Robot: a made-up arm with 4 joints.
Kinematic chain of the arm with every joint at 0, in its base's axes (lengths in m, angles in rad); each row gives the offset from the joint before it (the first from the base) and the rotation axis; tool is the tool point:
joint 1: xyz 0 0 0.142 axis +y
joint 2: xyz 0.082 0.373 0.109 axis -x
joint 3: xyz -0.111 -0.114 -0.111 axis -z
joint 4: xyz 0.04 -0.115 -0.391 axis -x
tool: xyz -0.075 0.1 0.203
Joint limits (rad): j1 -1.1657..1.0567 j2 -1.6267..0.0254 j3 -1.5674..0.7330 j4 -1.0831..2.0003
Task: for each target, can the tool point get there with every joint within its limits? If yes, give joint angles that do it. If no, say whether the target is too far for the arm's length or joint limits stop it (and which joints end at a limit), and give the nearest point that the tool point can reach.
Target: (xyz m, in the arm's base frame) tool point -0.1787 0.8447 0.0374
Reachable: yes | joints 0.3907 -1.1454 -0.7052 1.2937
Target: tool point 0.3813 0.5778 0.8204
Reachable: no: joint limits stop it (at a limit: joint 1, joint 3, joint 4) | nearest point 0.2072 0.6298 0.2907 | short by 0.560 m
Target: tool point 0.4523 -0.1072 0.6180
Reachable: no: joint limits stop it (at a limit: joint 1, joint 2, joint 4) | nearest point 0.2617 0.1298 0.2361 | short by 0.488 m
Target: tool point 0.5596 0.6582 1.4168
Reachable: no: too far | nearest point 0.1121 0.6971 0.3315 | short by 1.175 m
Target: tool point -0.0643 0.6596 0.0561
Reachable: yes | joints -0.0501 -1.3523 -0.8144 0.1884
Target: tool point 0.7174 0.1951 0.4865
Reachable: no: joint limits stop it (at a limit: joint 1, joint 4) | nearest point 0.3146 0.2708 0.2297 | short by 0.484 m
